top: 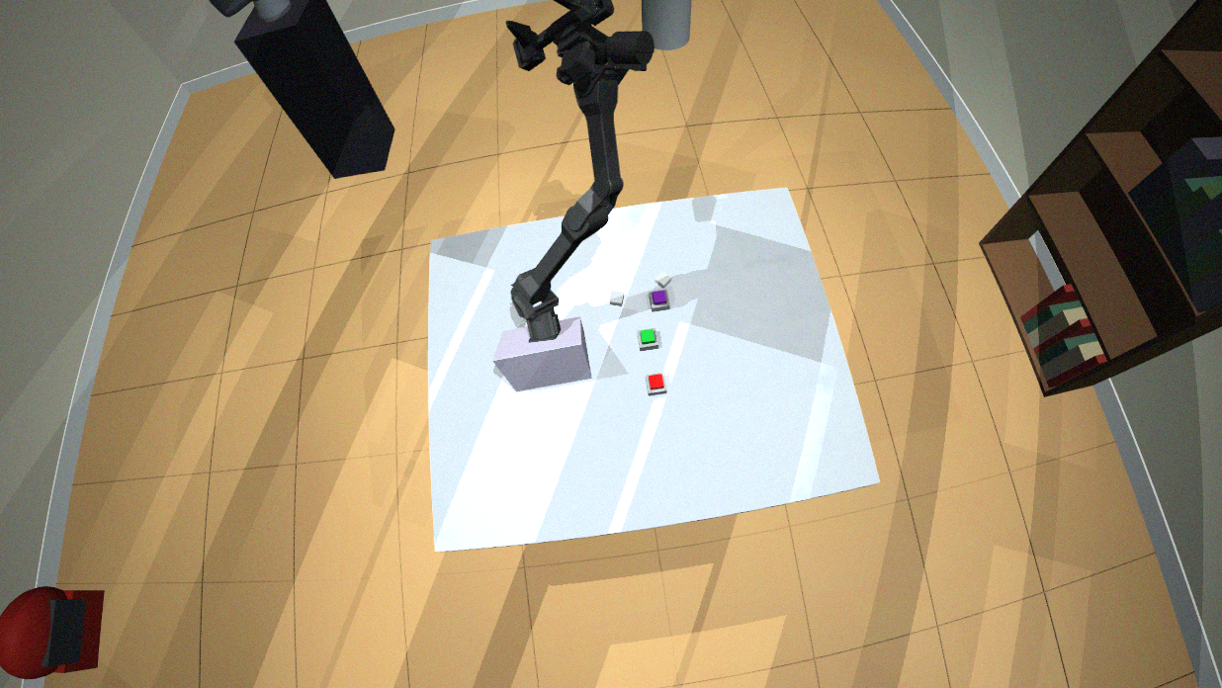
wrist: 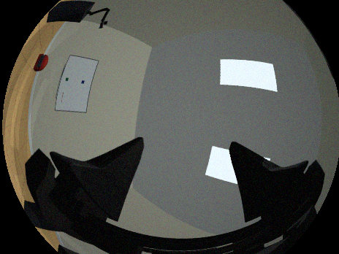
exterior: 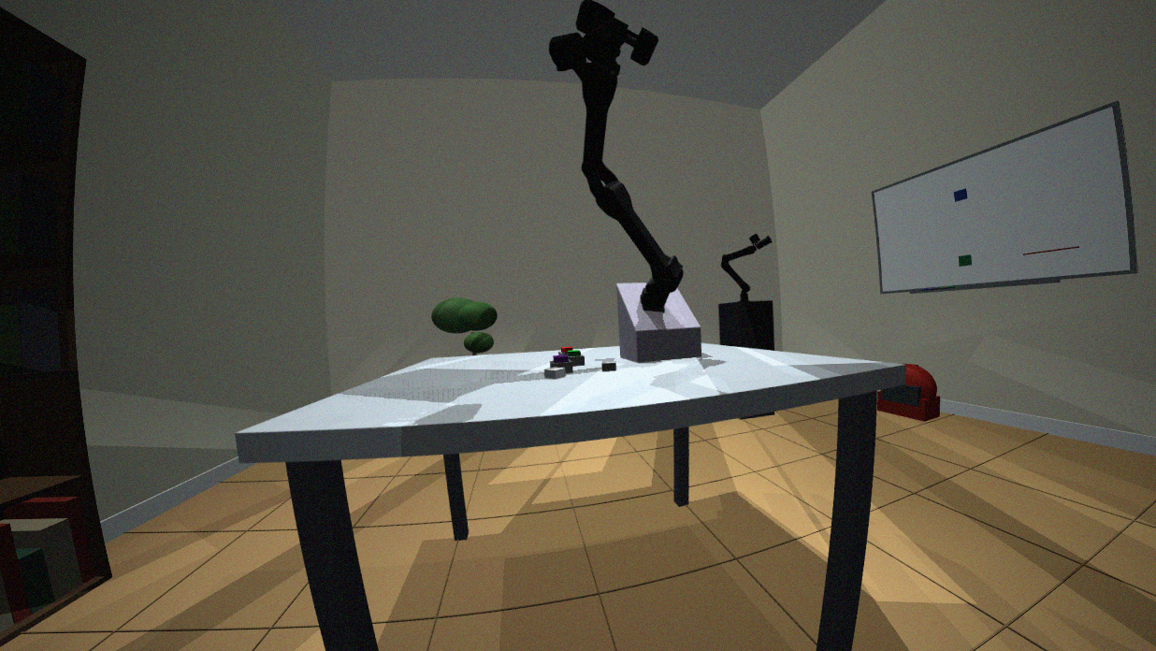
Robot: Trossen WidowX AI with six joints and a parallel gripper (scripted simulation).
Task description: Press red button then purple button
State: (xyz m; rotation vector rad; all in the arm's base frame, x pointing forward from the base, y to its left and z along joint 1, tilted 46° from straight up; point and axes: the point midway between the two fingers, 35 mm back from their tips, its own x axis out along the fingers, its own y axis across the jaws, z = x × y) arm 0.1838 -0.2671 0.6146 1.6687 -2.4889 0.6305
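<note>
Right now the red button is 790 mm below my gripper tip, 330 mm to the right of it and 170 mm ahead of it. Also, from my gripper tip: green button: 790 mm below, 200 mm to the right, 160 mm ahead; purple button: 790 mm below, 200 mm ahead, 100 mm to the right.
</note>
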